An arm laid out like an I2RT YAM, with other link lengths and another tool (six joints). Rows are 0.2 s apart.
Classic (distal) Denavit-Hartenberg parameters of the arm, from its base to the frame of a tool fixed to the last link. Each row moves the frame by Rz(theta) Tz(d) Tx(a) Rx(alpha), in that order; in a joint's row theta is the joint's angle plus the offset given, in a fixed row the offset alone. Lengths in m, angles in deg.
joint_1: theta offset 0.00; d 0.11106; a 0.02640; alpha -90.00
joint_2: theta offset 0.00; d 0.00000; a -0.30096; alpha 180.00
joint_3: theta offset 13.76; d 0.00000; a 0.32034; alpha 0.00
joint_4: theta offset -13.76; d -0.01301; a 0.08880; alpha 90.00
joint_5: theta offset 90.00; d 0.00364; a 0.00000; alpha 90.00
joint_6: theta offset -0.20; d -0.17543; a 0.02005; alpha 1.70
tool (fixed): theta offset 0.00; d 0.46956; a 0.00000; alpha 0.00
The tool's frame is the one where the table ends.
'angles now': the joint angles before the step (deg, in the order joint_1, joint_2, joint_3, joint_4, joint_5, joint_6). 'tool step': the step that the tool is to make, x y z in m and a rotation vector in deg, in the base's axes. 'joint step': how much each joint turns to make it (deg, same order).
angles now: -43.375 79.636 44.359 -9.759 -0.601 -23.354
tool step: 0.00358 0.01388 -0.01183 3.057 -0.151 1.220
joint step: -0.022 0.613 0.109 -1.463 -2.536 0.721
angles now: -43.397 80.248 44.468 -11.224 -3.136 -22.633
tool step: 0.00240 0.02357 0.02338 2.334 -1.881 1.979
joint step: 0.153 -4.481 0.962 -5.616 -3.433 0.699
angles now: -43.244 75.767 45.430 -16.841 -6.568 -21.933
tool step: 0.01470 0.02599 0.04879 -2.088 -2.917 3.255
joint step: 2.843 -5.967 1.463 -3.867 -0.567 -0.021
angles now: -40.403 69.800 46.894 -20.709 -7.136 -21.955
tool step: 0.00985 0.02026 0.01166 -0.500 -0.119 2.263
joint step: 2.689 -1.465 0.786 -1.836 0.525 0.066
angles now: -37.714 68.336 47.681 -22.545 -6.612 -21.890
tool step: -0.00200 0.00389 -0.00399 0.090 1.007 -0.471
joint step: 1.071 -0.043 0.045 -0.876 1.487 0.678
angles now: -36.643 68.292 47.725 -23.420 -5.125 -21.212
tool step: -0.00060 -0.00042 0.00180 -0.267 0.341 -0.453
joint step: 0.481 -0.001 0.436 -0.524 0.961 0.350
